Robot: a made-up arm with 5 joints.
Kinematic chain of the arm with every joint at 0, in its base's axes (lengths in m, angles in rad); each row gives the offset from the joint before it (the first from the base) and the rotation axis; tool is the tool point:
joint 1: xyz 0 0 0.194 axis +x
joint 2: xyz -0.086 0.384 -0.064 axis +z
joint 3: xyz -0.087 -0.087 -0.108 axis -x
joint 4: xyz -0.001 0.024 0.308 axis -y
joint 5: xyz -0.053 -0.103 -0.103 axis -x
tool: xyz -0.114 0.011 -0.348
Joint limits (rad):
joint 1: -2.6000..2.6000
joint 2: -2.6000..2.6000
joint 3: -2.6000..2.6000
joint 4: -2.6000..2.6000
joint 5: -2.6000..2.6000
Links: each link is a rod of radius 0.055 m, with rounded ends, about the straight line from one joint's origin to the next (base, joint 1, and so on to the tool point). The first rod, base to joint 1, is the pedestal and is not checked.
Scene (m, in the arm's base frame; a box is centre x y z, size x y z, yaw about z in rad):
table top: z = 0
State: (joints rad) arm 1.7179 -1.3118 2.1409 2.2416 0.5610
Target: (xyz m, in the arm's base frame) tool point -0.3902 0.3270 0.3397
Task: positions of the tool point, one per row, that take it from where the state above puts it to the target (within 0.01 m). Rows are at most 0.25 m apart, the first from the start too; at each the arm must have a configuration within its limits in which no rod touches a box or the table.
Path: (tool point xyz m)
1: 0.2657 0.2407 0.2431
2: 0.0869 0.2889 0.1568
3: -0.1059 0.3128 0.1472
4: -0.2755 0.3222 0.2140
5: -0.3902 0.3270 0.3397

